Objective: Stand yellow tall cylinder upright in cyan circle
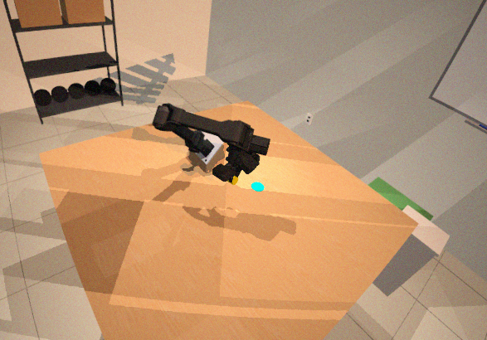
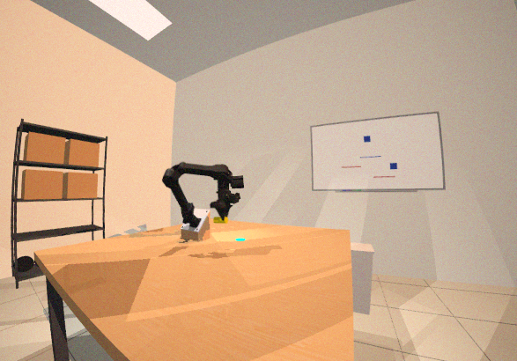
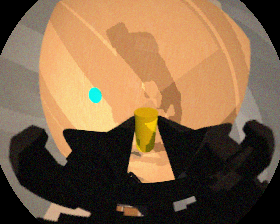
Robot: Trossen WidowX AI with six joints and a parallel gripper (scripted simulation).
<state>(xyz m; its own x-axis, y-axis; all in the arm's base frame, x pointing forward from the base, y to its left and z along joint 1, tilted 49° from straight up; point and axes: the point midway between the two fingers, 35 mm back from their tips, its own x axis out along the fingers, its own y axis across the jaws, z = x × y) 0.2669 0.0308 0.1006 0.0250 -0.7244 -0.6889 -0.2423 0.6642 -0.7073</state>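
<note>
The yellow cylinder lies 2 cm behind my gripper tip and 1 cm to the right of it. Also, from my gripper tip: cyan circle (3 cm behind, 18 cm to the left, 15 cm below).
</note>
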